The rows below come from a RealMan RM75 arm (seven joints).
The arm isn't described. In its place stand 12 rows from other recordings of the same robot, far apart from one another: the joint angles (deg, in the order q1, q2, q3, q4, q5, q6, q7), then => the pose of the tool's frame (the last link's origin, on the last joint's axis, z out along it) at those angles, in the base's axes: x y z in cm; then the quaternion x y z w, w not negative.
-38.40 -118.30 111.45 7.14 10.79 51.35 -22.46 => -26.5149 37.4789 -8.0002 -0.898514 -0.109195 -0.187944 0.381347
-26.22 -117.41 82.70 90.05 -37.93 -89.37 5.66 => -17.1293 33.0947 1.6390 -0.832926 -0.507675 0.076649 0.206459
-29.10 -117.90 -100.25 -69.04 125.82 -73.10 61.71 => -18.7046 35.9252 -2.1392 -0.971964 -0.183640 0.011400 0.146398
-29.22 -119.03 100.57 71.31 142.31 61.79 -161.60 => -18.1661 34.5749 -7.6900 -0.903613 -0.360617 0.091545 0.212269
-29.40 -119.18 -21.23 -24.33 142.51 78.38 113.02 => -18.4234 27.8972 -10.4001 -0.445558 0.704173 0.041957 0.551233
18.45 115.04 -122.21 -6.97 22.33 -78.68 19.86 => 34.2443 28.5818 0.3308 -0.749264 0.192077 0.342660 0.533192
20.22 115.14 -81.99 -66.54 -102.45 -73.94 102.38 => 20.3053 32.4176 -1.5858 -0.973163 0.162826 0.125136 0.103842
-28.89 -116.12 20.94 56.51 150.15 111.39 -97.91 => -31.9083 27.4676 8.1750 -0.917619 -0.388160 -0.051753 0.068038
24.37 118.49 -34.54 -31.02 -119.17 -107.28 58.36 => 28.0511 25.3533 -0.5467 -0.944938 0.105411 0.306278 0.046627
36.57 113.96 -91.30 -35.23 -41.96 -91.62 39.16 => 11.1578 33.6766 0.1102 -0.829481 -0.177848 0.510515 0.140379
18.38 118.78 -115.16 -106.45 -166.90 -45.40 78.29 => 5.6142 31.9800 -2.6604 -0.708878 -0.579487 -0.221705 0.335460
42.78 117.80 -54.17 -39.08 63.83 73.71 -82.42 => 19.4892 40.1375 -1.9203 -0.953431 0.228448 0.144238 0.134078
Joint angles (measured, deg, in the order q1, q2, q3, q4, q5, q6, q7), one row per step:
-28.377, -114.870, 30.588, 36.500, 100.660, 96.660, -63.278
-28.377, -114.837, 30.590, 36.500, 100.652, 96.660, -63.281
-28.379, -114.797, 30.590, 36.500, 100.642, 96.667, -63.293
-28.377, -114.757, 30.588, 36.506, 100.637, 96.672, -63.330
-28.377, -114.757, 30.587, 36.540, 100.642, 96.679, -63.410
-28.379, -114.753, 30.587, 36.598, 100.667, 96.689, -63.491
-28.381, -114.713, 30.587, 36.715, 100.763, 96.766, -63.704
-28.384, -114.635, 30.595, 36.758, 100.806, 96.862, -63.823
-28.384, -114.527, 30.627, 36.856, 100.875, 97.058, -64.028
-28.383, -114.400, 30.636, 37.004, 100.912, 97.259, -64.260
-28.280, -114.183, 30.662, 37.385, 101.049, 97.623, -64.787
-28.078, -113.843, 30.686, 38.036, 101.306, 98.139, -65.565
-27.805, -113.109, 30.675, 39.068, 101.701, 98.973, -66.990
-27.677, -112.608, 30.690, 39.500, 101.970, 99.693, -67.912
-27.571, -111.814, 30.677, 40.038, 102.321, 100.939, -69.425
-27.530, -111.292, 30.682, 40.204, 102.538, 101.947, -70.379
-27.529, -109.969, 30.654, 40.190, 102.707, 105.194, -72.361
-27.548, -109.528, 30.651, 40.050, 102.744, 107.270, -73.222
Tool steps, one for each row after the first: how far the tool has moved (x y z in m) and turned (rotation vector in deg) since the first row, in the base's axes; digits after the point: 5 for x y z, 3 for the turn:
-0.00007, 0.00005, 0.00024, 0.018, 0.023, 0.000
-0.00014, 0.00011, 0.00053, 0.033, 0.042, -0.001
-0.00024, 0.00016, 0.00083, 0.036, 0.056, 0.018
-0.00020, 0.00019, 0.00093, 0.003, 0.038, 0.048
-0.00015, 0.00022, 0.00108, -0.030, 0.052, 0.065
-0.00012, 0.00019, 0.00151, -0.172, 0.096, 0.096
-0.00016, 0.00013, 0.00205, -0.265, 0.133, 0.076
-0.00008, -0.00007, 0.00284, -0.450, 0.181, 0.004
0.00002, -0.00017, 0.00402, -0.576, 0.232, -0.070
-0.00031, -0.00077, 0.00625, -0.864, 0.390, -0.079
-0.00114, -0.00180, 0.00986, -1.248, 0.746, -0.043
-0.00262, -0.00305, 0.01700, -1.849, 1.368, 0.124
-0.00334, -0.00427, 0.02096, -2.501, 1.609, 0.166
-0.00384, -0.00612, 0.02698, -3.646, 1.789, 0.186
-0.00393, -0.00782, 0.03034, -4.608, 1.755, 0.097
-0.00267, -0.01335, 0.03827, -7.228, 1.161, -0.870
-0.00104, -0.01741, 0.04043, -8.921, 0.519, -1.743

